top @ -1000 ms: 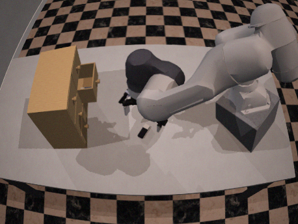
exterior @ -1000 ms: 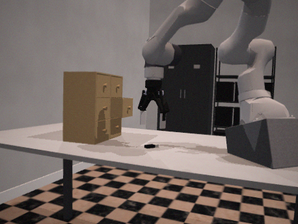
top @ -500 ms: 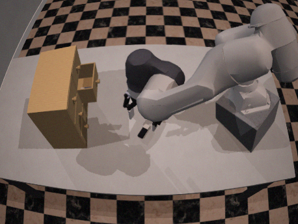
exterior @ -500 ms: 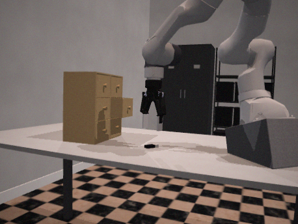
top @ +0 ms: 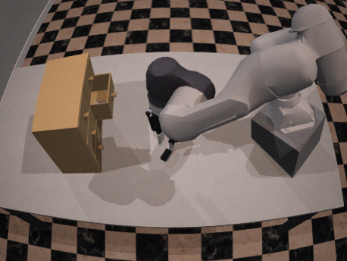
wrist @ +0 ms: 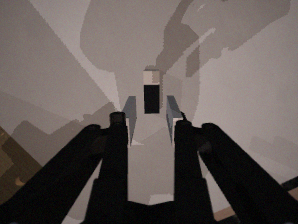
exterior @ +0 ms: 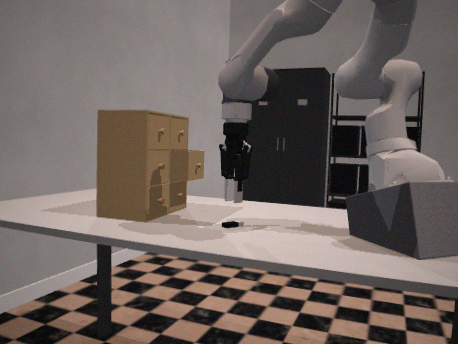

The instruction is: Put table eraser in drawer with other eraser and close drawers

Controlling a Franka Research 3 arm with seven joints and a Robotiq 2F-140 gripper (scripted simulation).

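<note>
My gripper is now 1 cm to the left of the black-and-white eraser and 10 cm above it.
</note>
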